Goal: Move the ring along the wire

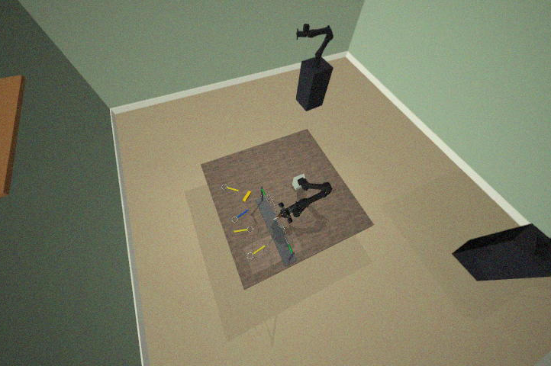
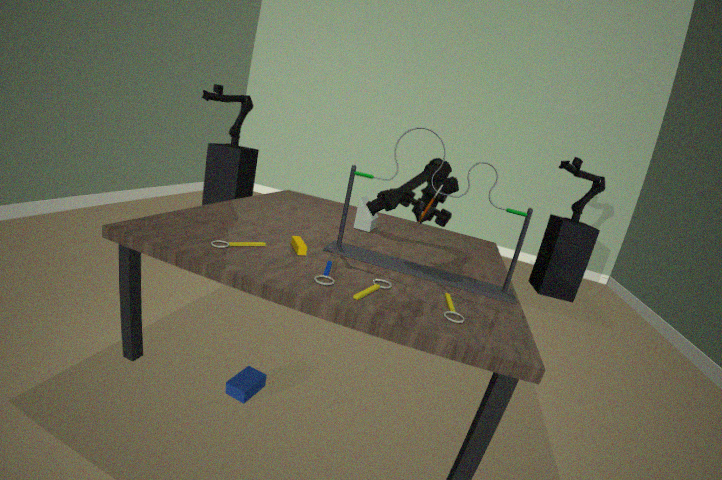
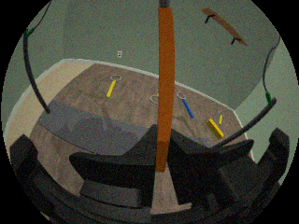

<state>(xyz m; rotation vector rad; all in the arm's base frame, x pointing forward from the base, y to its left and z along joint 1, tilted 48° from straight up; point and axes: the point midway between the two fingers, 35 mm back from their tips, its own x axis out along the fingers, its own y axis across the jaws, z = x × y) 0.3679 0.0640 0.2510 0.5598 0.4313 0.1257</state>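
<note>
Now: gripper tip 10 mm short of the orange-handled ring, 20 mm to the right of it and 80 mm below it. The rest, counted from my gripper tip: blue block (280 mm ahead, 430 mm to the right, 640 mm below); yellow block (120 mm ahead, 370 mm to the right, 150 mm below); blue-handled ring (280 mm ahead, 220 mm to the right, 160 mm below).
</note>
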